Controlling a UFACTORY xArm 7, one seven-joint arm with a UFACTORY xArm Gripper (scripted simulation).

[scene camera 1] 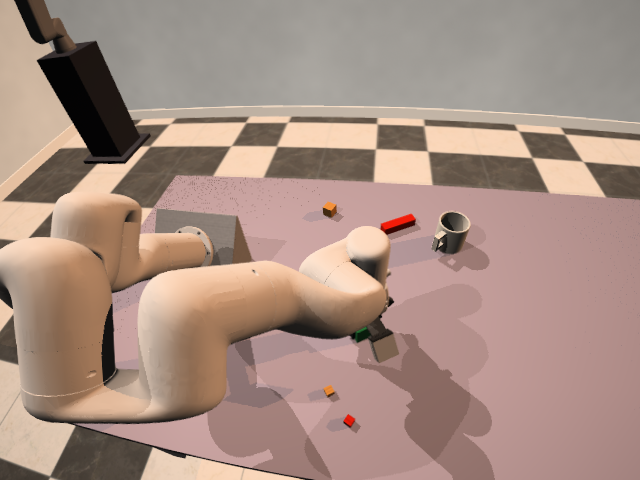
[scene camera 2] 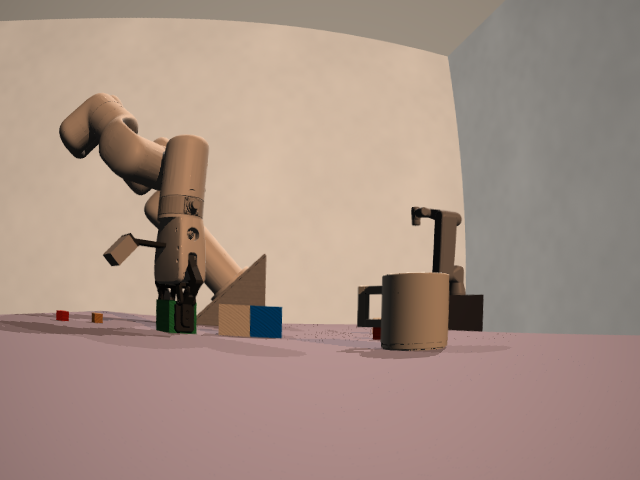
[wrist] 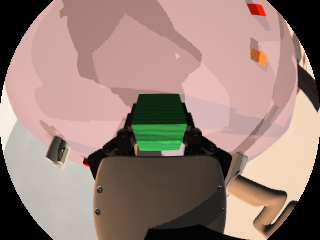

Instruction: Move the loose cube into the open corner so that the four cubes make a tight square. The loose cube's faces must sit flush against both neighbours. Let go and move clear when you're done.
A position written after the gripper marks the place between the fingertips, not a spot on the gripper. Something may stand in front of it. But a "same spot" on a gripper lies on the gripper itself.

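You can see the gripper in the wrist view (159, 111), and it's there in scene camera 1 and scene camera 2 as well. On the gripper, (scene camera 1: 382, 341) and (scene camera 2: 121, 238) are the same spot.
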